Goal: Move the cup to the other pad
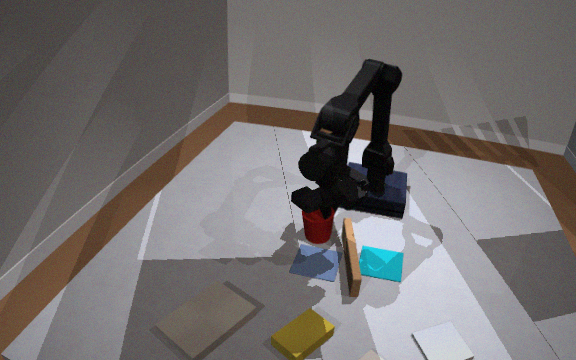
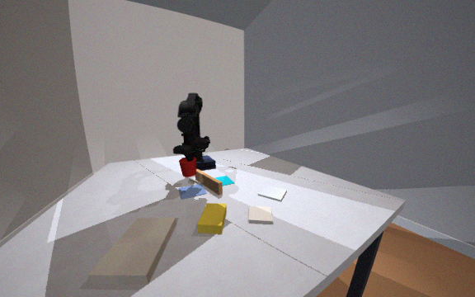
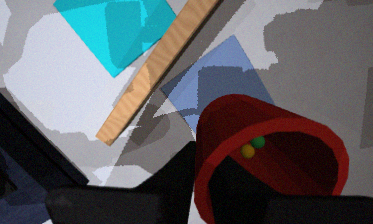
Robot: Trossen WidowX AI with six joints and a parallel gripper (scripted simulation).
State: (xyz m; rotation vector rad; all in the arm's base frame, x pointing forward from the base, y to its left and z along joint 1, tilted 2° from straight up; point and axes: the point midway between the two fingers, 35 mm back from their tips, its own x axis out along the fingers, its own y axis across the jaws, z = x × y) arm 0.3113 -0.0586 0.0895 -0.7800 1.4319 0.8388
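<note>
Now: gripper tip 30 mm past the cyan pad, 140 mm to the right of it and 130 mm above it. Round my gripper tip: blue pad (30 mm ahead, 10 mm to the right, 130 mm below); red cup (30 mm ahead, 20 mm to the right); wooden bar (70 mm to the left, 100 mm below).
</note>
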